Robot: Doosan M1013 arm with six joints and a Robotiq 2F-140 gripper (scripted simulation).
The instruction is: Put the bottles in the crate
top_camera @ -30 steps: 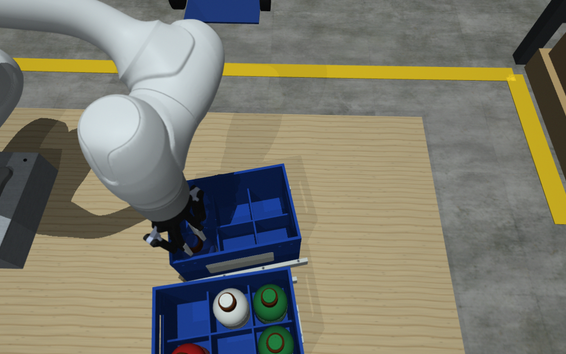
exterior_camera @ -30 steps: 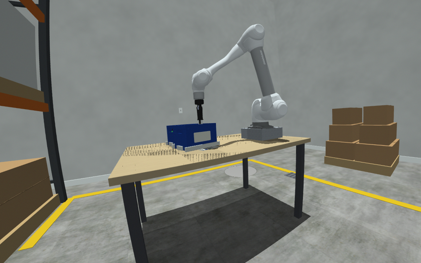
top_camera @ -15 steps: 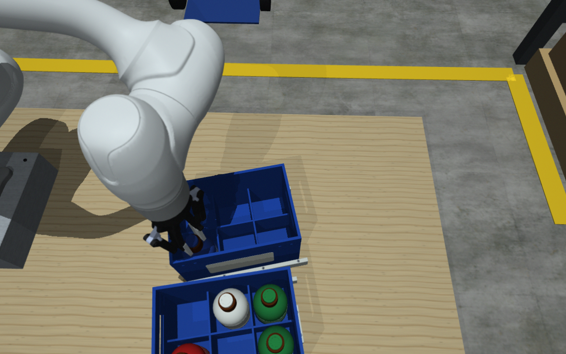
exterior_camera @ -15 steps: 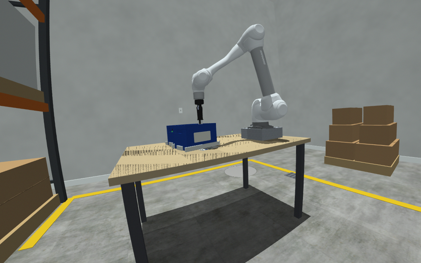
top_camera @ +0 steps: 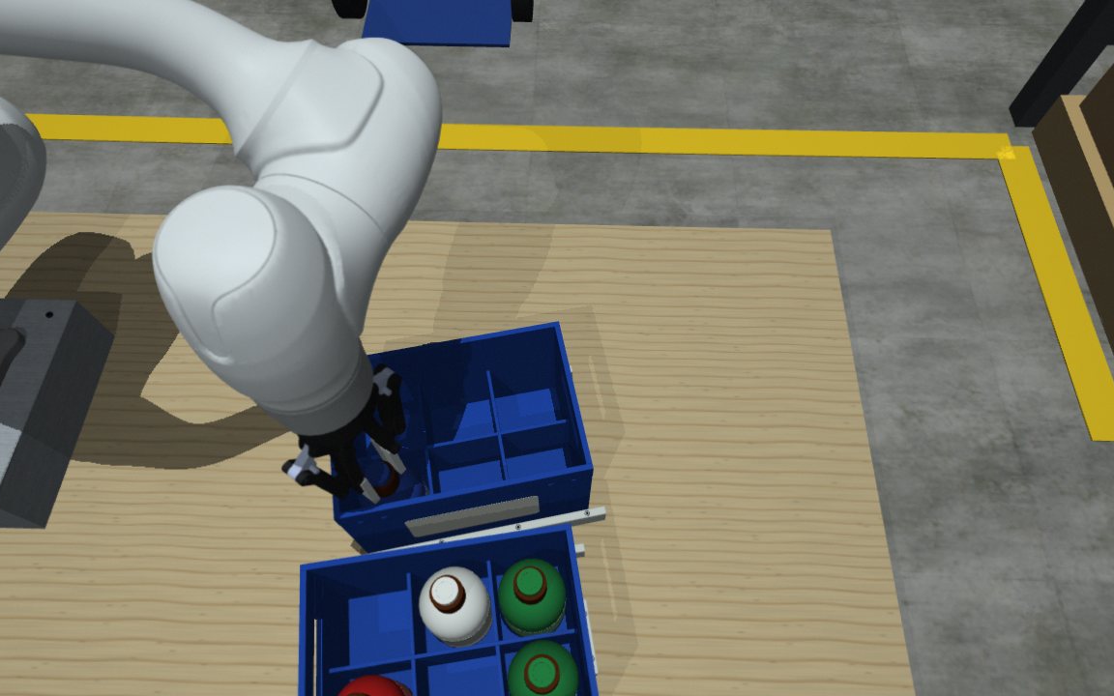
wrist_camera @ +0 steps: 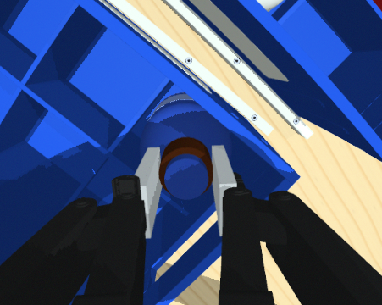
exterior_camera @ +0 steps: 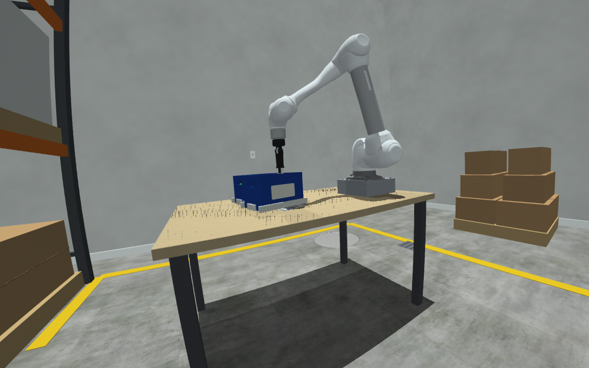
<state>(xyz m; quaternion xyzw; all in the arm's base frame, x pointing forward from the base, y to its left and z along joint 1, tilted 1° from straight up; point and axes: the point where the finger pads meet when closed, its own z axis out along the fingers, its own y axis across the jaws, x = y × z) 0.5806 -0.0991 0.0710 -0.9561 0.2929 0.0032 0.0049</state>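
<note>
Now: the blue bottle 80 mm below my hand. The rest, counted from my hand: pick list: 30 mm ahead, 190 mm to the left, 170 mm below; white bottle: 90 mm ahead, 120 mm to the right, 90 mm below; red bottle: 10 mm ahead, 230 mm to the right, 90 mm below.
</note>
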